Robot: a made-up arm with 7 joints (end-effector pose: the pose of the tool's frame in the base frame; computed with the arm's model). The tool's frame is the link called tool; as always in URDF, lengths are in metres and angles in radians. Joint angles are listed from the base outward.
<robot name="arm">
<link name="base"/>
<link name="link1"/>
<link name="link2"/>
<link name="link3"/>
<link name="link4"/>
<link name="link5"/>
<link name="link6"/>
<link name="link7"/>
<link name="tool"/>
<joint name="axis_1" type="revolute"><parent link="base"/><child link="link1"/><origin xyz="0.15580 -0.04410 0.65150" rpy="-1.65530 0.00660 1.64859"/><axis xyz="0 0 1"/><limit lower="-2.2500" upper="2.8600"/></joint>
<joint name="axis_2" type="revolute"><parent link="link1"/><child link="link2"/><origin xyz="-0.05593 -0.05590 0.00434" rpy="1.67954 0.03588 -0.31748"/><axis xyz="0 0 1"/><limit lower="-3.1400" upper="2.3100"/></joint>
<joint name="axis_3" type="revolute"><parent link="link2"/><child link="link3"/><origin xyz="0.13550 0.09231 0.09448" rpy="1.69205 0.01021 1.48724"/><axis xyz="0 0 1"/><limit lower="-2.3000" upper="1.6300"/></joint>
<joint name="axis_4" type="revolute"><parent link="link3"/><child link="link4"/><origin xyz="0.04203 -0.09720 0.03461" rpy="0.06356 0.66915 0.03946"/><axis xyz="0 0 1"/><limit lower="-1.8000" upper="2.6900"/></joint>
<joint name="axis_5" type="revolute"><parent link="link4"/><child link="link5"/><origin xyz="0.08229 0.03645 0.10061" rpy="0.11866 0.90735 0.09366"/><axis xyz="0 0 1"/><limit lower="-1.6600" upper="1.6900"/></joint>
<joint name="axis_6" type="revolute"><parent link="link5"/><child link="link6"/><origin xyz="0.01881 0.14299 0.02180" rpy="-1.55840 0.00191 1.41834"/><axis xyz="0 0 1"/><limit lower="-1.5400" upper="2.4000"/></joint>
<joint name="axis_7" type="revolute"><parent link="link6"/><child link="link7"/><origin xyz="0.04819 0.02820 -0.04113" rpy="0.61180 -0.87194 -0.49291"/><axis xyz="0 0 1"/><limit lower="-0.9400" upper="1.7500"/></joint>
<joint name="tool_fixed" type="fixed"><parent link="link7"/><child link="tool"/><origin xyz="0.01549 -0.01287 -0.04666" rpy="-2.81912 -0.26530 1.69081"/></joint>
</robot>
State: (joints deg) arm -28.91 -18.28 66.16 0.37 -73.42 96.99 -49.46
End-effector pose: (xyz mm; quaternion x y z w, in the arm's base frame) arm -26.6 -149.0 897.7 -0.7615 -0.1936 -0.0749 0.6141
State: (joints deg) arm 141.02 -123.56 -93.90 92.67 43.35 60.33 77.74
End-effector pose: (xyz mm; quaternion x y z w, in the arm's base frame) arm 383.7 265.7 825.6 -0.7213 0.4550 0.2431 0.4622
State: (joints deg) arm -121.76 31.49 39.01 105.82 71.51 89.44 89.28
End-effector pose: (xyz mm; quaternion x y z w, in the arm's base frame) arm -162.8 -232.0 663.9 -0.3486 -0.1104 -0.5047 0.7820
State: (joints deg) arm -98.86 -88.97 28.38 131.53 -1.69 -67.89 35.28
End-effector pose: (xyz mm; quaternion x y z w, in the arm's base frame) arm 552.3 76.7 676.2 -0.3414 -0.8930 -0.2857 0.0663
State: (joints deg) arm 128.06 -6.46 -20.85 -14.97 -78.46 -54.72 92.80
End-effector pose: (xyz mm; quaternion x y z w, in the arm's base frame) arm -134.2 -53.2 675.8 0.4025 -0.0699 -0.0947 0.9078
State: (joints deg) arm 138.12 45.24 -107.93 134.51 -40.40 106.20 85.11
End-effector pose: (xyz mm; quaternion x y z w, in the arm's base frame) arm -2.3 84.0 416.8 -0.1375 -0.2322 -0.9626 0.0229
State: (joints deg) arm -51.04 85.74 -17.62 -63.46 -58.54 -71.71 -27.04
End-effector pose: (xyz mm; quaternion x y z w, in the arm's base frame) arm 103.7 44.7 384.7 -0.6032 0.3788 -0.0246 0.7014
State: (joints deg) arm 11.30 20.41 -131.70 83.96 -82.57 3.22 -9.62
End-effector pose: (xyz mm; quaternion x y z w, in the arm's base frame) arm -51.1 -86.2 729.2 0.5532 -0.3471 0.6075 0.4522
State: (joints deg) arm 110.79 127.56 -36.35 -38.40 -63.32 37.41 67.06
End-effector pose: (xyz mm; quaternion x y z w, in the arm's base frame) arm 221.8 -24.0 770.8 -0.1229 0.9915 0.0383 0.0164
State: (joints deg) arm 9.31 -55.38 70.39 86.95 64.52 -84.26 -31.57
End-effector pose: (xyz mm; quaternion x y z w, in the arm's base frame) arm 490.0 258.8 874.7 0.6145 0.4613 0.5913 0.2449
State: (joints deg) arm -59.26 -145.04 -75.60 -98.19 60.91 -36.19 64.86
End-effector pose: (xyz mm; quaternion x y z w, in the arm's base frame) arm 255.0 174.8 423.2 -0.1883 -0.6015 -0.4528 0.6307
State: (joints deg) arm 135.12 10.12 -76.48 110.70 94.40 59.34 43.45
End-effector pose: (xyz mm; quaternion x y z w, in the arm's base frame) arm 233.5 -186.6 415.8 0.3502 0.7219 0.4151 0.4289
